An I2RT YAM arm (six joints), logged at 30 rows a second.
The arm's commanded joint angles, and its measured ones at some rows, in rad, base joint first. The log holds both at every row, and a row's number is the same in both.
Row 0, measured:
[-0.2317, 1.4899, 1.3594, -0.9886, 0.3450, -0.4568]
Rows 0 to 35, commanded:
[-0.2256, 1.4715, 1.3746, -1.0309, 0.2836, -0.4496]
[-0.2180, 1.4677, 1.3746, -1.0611, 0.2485, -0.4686]
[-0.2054, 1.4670, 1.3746, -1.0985, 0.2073, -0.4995]
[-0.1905, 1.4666, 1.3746, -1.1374, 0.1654, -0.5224]
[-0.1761, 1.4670, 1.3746, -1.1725, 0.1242, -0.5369]
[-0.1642, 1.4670, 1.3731, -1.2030, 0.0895, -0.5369]
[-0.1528, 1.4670, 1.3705, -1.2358, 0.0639, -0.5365]
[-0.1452, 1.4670, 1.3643, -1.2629, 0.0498, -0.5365]
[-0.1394, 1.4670, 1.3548, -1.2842, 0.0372, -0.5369]
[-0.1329, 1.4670, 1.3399, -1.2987, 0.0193, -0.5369]
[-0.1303, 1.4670, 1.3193, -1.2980, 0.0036, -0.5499]
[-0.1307, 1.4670, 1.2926, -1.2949, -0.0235, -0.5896]
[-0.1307, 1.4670, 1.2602, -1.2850, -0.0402, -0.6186]
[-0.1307, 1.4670, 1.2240, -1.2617, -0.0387, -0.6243]
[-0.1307, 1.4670, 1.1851, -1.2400, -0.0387, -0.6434]
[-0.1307, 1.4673, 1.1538, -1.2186, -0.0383, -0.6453]
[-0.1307, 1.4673, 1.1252, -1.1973, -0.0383, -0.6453]
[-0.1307, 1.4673, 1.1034, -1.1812, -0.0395, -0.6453]
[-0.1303, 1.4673, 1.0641, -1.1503, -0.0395, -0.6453]
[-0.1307, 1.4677, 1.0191, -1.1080, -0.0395, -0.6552]
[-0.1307, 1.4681, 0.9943, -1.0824, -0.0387, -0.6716]
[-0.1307, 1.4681, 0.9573, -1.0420, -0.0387, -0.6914]
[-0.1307, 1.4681, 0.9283, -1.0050, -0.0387, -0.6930]
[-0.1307, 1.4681, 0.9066, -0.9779, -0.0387, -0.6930]
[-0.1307, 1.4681, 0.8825, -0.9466, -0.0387, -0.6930]
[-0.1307, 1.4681, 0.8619, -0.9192, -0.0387, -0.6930]
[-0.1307, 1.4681, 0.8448, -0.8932, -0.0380, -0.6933]
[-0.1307, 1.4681, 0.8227, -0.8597, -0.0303, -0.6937]
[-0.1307, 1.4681, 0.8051, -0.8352, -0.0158, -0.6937]
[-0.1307, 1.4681, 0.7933, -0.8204, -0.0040, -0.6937]
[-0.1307, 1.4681, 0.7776, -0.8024, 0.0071, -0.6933]
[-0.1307, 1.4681, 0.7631, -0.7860, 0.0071, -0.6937]
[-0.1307, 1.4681, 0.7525, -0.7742, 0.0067, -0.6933]
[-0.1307, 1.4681, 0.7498, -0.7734, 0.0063, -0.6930]
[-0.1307, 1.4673, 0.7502, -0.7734, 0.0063, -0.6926]
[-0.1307, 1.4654, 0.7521, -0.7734, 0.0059, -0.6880]
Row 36, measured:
[-0.1371, 1.4773, 0.7589, -0.7784, 0.0006, -0.6888]
